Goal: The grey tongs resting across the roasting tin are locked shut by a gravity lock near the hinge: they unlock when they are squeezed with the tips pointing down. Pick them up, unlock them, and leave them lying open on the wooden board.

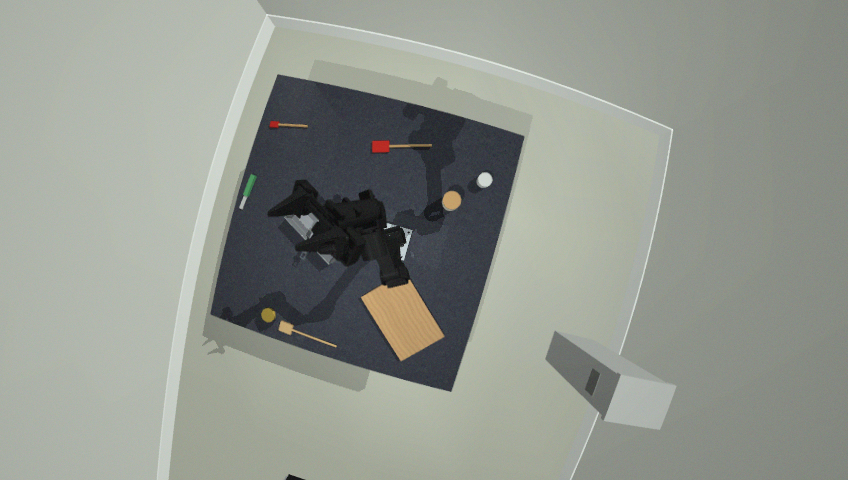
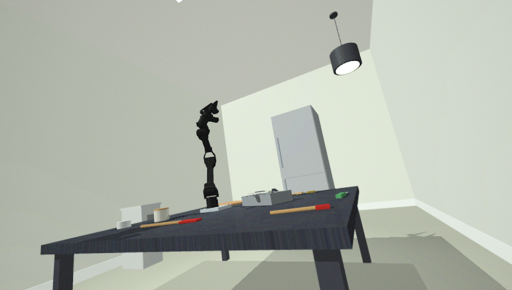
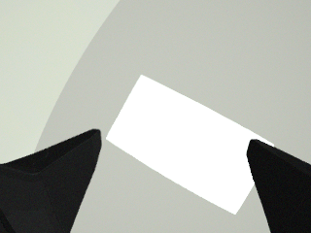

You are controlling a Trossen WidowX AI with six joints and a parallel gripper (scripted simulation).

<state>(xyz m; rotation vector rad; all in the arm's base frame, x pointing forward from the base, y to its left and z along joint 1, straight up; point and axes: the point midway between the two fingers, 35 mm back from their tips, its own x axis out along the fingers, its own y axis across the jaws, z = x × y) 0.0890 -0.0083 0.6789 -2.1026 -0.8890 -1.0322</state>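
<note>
Right now my gripper tip is 260 mm short of the roasting tin, 10 mm to the left of it and 700 mm above it. Also, from my gripper tip: tan-lidded jar 330 mm behind, 190 mm to the right, 690 mm below; wooden board 160 mm behind, 360 mm to the left, 720 mm below; yellow disc 510 mm ahead, 440 mm to the left, 720 mm below.
</note>
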